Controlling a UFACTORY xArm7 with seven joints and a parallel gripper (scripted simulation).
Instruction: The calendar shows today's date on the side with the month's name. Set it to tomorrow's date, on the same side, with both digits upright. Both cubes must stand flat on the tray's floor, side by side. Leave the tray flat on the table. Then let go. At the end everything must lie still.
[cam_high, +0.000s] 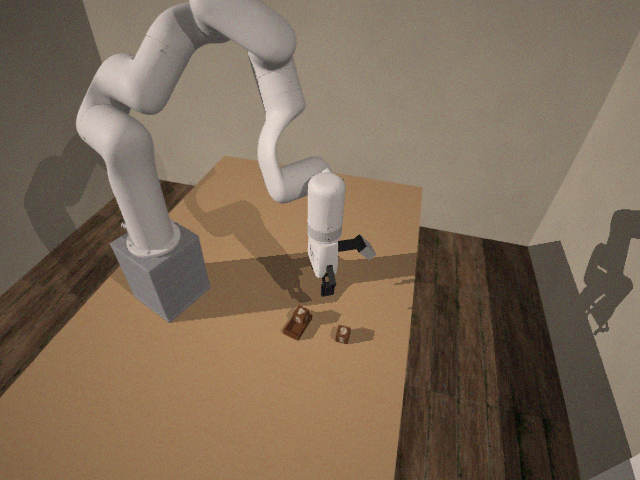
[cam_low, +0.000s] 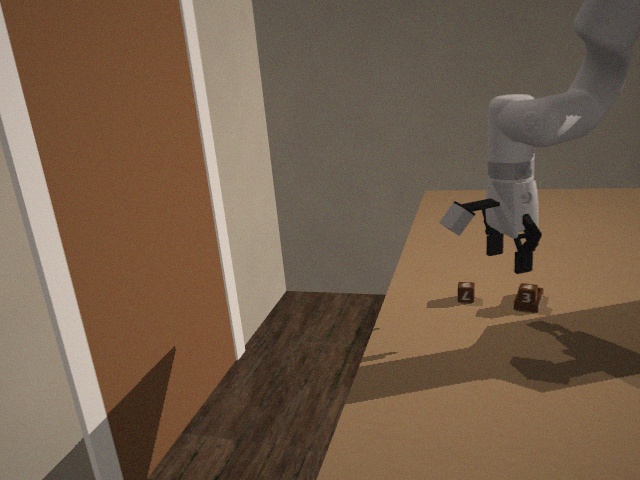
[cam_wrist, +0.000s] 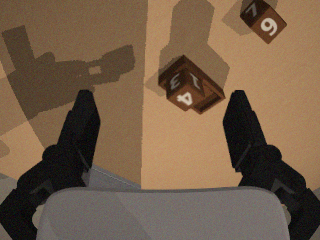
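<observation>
My gripper is now 110 mm above the digit cube, 90 mm short of it and 70 mm to the left of it. From my hand the other things lie so: brown calendar tray (110 mm below, 80 mm to the right, 30 mm behind).
</observation>
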